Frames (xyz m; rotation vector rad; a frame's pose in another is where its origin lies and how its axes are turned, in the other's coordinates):
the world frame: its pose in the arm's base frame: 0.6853 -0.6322 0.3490 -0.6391 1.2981 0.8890
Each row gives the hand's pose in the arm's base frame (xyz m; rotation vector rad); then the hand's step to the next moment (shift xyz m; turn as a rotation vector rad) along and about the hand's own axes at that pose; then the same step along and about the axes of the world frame.
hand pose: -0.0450 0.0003 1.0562 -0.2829 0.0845 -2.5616
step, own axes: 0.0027 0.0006 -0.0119 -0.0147 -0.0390 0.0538
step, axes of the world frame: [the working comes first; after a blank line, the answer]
step, axes of the arm's base frame: -0.0045 -0.0019 -0.0112 0.0034 0.0407 0.0544

0.0104 0.0019 -0.0060 -0.0453 0.0230 0.0453
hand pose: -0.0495 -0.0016 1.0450 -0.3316 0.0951 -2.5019
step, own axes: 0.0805 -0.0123 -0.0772 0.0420 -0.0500 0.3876
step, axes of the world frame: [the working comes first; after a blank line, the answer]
step, axes of the arm's base frame: -0.0900 -0.0374 -0.0556 0.0389 0.0194 0.3907

0.0442 0.0517 -0.0892 -0.3779 0.0079 0.1079
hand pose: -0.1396 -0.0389 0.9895 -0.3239 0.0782 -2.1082
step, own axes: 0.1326 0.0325 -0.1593 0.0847 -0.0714 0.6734
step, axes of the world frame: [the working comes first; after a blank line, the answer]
step, axes of the arm's base frame: -0.0809 -0.1407 -0.1329 0.0745 0.0155 0.6782

0.1002 -0.0169 -0.1835 -0.6594 -0.0018 0.1760
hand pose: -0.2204 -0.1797 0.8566 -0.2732 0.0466 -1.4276
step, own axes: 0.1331 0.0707 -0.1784 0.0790 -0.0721 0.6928
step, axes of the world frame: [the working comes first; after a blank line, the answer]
step, axes of the arm's base frame: 0.0534 -0.1505 -0.1704 0.0767 0.0241 0.6964

0.1394 -0.1383 -0.1264 -0.6754 0.0022 0.1876
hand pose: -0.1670 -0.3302 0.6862 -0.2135 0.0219 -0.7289
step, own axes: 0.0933 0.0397 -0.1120 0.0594 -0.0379 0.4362
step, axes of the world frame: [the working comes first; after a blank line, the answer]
step, axes of the arm's base frame: 0.0853 -0.0539 -0.1125 0.0604 0.0142 0.4375

0.1025 -0.1093 -0.0191 -0.4241 -0.0094 0.1237
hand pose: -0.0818 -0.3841 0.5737 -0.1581 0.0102 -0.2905
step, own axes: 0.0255 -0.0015 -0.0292 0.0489 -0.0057 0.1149
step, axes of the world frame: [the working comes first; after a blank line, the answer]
step, axes of the arm's base frame: 0.0230 -0.0132 -0.0283 0.0490 -0.0017 0.1150

0.0259 -0.0287 -0.0037 -0.1115 -0.0333 0.0458
